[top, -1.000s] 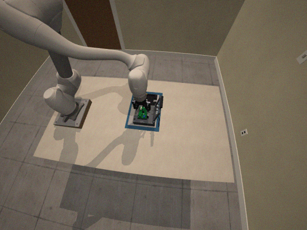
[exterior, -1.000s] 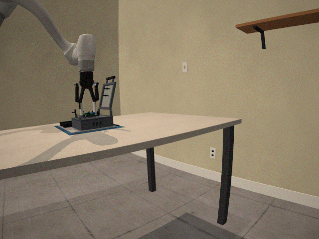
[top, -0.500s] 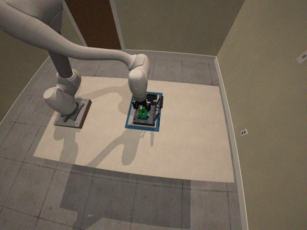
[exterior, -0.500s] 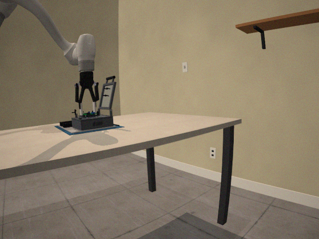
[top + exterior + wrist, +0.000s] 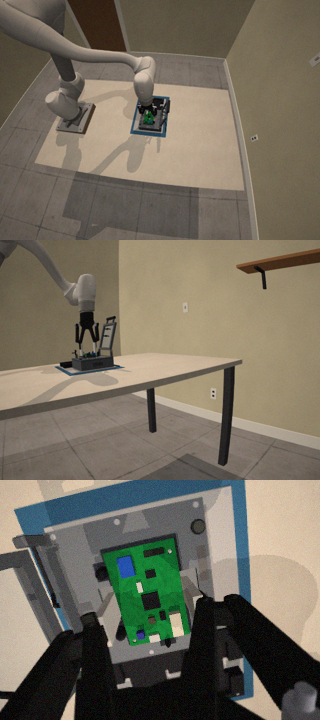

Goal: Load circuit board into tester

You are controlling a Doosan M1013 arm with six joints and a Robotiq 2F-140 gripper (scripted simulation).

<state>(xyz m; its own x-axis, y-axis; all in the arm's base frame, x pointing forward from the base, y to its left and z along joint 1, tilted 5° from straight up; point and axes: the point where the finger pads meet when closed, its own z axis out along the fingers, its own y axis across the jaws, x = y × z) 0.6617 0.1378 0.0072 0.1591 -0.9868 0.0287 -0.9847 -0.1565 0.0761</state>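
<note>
Right now my hand is 3 cm above the pin plate and 1 cm to the right of it. Also, from my hand: latch hook 7 cm behind, 5 cm to the left, 1 cm below; tester 4 cm to the left, 2 cm ahead, 1 cm above; tester lid 12 cm ahead, 8 cm above, 2 cm to the left.
</note>
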